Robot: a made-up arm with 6 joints. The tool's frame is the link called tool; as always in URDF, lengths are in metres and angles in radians. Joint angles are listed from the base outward. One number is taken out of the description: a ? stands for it. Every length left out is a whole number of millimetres.
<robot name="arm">
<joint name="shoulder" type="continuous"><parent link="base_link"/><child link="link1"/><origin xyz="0 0 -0.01" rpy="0 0 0"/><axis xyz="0 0 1"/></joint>
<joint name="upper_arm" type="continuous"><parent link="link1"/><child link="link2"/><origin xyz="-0.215 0.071 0" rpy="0 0 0"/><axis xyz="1 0 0"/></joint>
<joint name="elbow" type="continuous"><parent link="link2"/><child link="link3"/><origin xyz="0 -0.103 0.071" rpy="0 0 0"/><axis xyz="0 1 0"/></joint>
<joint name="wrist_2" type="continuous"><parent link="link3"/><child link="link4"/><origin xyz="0.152 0 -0.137" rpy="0 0 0"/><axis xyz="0 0 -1"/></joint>
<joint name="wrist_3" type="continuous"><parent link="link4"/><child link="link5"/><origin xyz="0.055 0.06 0" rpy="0 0 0"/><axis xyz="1 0 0"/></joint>
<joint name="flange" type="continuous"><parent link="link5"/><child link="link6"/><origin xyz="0 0.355 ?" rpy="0 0 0"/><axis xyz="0 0 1"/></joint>
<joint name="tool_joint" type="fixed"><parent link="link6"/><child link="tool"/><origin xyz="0.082 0.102 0" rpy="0 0 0"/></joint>
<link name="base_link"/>
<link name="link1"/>
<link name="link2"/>
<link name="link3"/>
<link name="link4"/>
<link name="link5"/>
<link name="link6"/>
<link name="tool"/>
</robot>
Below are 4 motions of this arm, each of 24 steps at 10 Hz.
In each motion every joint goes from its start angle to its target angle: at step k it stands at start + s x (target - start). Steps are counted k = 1, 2, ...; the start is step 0. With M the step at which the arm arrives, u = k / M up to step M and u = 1 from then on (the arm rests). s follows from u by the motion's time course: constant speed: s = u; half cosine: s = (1 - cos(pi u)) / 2; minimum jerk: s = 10 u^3 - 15 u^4 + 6 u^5.
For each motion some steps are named. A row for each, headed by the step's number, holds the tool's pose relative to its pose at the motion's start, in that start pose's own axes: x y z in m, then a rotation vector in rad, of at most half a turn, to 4 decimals.
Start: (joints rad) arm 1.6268 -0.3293 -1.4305 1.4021 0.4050 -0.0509
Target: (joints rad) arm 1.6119 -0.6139 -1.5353 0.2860 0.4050 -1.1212
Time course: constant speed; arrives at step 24
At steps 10, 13, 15, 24:
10: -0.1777 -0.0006 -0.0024 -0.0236 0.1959 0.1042
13: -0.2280 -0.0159 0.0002 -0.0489 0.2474 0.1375
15: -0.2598 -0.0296 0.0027 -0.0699 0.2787 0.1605
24: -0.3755 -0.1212 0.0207 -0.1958 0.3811 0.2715

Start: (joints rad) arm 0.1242 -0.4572 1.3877 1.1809 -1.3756 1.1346
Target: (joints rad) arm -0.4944 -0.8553 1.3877 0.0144 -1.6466 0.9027
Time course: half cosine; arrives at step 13
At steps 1, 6, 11, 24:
1: -0.0024 0.0107 -0.0035 -0.0094 0.0011 0.0062
6: -0.1328 0.2972 -0.1154 -0.2827 -0.0239 0.1798
11: -0.3980 0.5334 -0.2562 -0.5700 -0.1957 0.3514
24: -0.4327 0.5518 -0.2716 -0.5980 -0.2248 0.3678

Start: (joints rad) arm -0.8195 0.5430 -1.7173 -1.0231 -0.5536 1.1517
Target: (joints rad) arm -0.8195 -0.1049 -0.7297 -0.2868 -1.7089 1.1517
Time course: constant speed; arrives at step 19
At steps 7, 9, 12, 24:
7: 0.1223 0.0266 -0.0716 0.1115 0.2126 0.1419
9: 0.1479 0.0603 -0.1006 0.1369 0.2945 0.2162
12: 0.1674 0.1350 -0.1504 0.1594 0.4319 0.3547
24: 0.0637 0.3814 -0.2814 0.1027 0.8006 0.7874

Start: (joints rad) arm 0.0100 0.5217 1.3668 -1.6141 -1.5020 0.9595
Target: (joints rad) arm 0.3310 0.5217 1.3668 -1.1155 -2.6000 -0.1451
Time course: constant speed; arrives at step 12
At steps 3, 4, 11, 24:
3: 0.0857 0.0381 -0.1177 -0.0830 0.2447 -0.1981
4: 0.1017 0.0546 -0.1630 -0.1301 0.3188 -0.2550
11: 0.0246 0.1909 -0.4893 -0.6870 0.6223 -0.5077
24: -0.0105 0.2078 -0.5294 -0.7888 0.6230 -0.5221

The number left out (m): 0.424
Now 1 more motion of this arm.
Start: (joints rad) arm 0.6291 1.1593 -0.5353 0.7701 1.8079 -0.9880
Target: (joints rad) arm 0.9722 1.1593 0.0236 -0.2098 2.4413 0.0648
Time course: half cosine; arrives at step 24
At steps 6, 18, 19, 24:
6: 0.0742 0.0515 -0.0110 -0.0883 0.0906 0.0089
18: 0.5000 -0.0165 -0.0294 -0.0131 0.4771 -0.2067
19: 0.5201 -0.0393 -0.0245 0.0139 0.4832 -0.2290
24: 0.5604 -0.1012 -0.0089 0.0841 0.4844 -0.2842

